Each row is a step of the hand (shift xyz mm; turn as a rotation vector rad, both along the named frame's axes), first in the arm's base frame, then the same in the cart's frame.
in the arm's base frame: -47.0 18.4 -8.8 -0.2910 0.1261 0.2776
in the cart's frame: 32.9 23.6 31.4 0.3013 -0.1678 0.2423
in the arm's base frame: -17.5 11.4 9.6 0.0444 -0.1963 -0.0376
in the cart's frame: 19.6 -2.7 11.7 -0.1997 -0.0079 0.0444
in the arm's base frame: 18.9 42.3 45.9 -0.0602 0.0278 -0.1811
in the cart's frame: 41.4 -41.7 -28.4 0.0014 0.1925 0.0108
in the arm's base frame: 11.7 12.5 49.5 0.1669 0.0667 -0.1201
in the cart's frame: 19.1 -48.1 -7.9 -0.0409 0.0817 -0.1959
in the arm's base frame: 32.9 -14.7 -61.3 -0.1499 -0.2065 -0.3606
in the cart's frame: -42.3 47.4 -32.0 -0.2142 0.3484 0.1670
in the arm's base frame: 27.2 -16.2 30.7 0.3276 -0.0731 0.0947
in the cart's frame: -17.2 -38.9 -11.5 -0.1724 -0.1874 -0.2383
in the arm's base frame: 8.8 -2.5 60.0 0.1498 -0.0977 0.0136
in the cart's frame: 9.9 -59.8 3.1 -0.1429 -0.0679 -0.0845
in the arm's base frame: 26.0 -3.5 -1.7 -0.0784 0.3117 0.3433
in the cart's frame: -14.1 -5.7 -21.5 0.3946 -0.2553 -0.0177
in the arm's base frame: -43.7 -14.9 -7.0 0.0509 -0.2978 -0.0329
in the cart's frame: 2.9 15.6 43.9 -0.2900 -0.0306 0.0856
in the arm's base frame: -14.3 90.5 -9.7 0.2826 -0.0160 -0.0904
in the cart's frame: 82.5 27.8 -30.2 -0.1525 0.0098 -0.2548
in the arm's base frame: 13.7 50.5 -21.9 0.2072 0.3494 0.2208
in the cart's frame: 32.9 25.5 -38.5 0.2794 -0.2069 -0.3048
